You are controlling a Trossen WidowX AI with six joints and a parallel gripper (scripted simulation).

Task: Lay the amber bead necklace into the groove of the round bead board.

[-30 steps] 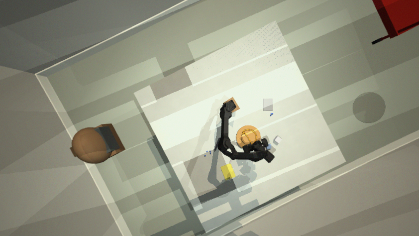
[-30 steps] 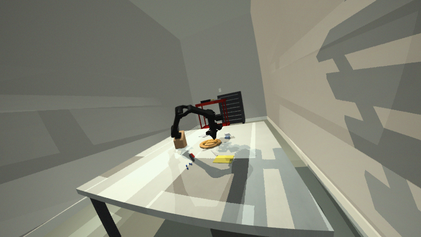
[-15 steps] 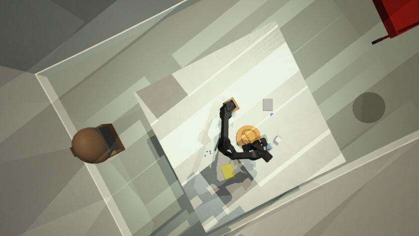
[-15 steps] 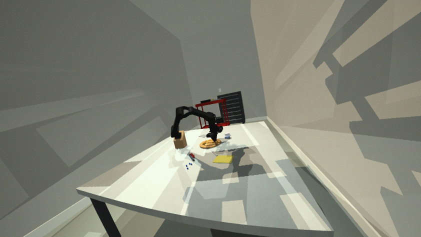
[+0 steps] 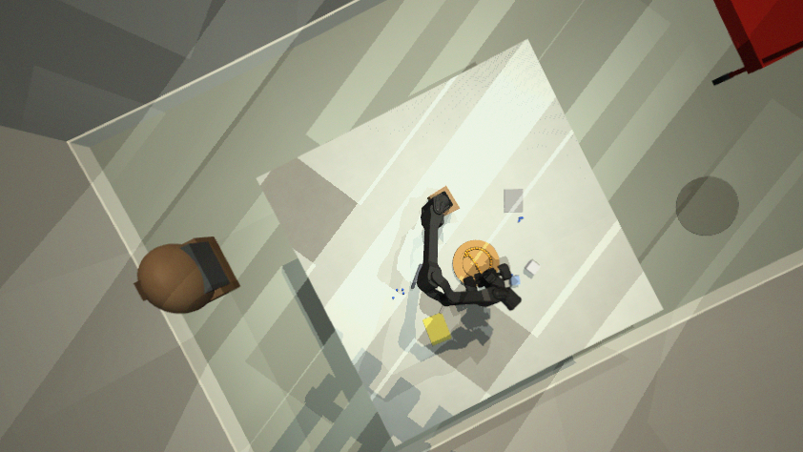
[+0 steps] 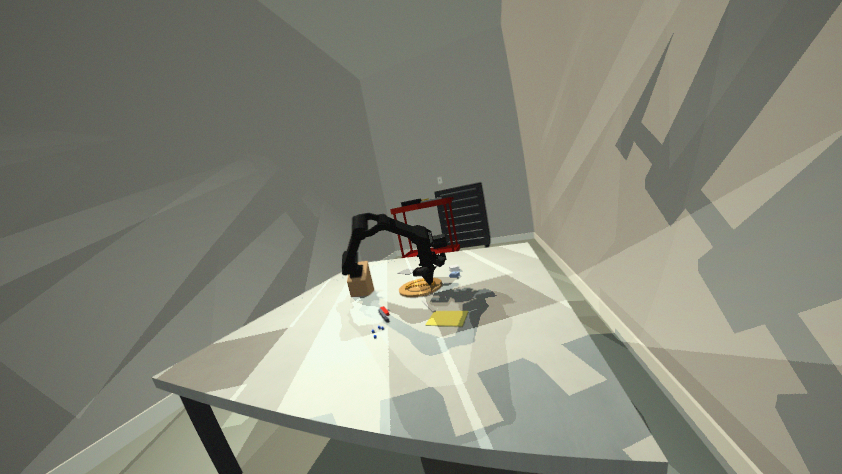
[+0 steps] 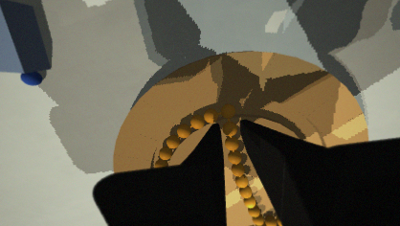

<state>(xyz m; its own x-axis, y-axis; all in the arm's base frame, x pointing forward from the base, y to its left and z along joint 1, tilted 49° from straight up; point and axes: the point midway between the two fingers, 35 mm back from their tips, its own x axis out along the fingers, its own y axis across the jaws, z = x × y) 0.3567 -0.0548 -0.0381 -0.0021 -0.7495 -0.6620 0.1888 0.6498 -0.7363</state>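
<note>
My gripper tip is 5 cm past the round bead board, 1 cm to the right of it and 1 cm above it. From my gripper tip the other things lie so: light blue cube: 10 cm ahead, 11 cm to the left, 1 cm below; red-handled tool: 14 cm behind, 22 cm to the right, 1 cm below; white cube: 9 cm ahead, 20 cm to the left.
</note>
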